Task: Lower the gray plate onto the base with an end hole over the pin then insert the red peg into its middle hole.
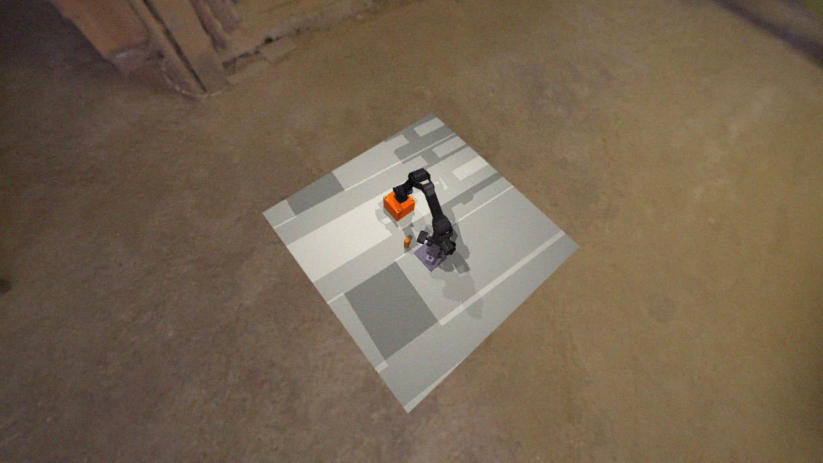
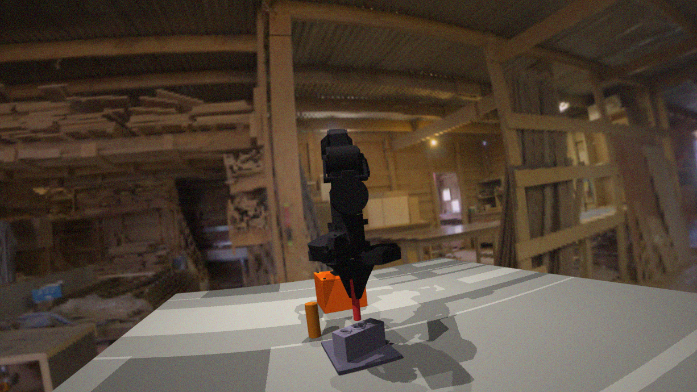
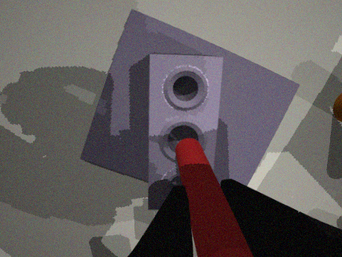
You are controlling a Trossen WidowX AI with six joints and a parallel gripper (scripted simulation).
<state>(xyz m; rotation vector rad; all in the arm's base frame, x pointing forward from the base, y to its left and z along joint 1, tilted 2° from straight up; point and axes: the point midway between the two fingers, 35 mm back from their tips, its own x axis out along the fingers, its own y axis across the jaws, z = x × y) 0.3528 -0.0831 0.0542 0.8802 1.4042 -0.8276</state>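
Right now my gripper tip is 70 mm above the gray plate. Round my gripper tip: orange cylinder: 140 mm behind, 80 mm below, 60 mm to the right; then purple-gray base: 110 mm below, 10 mm to the left, 10 mm behind; then red peg: right at my gripper tip.
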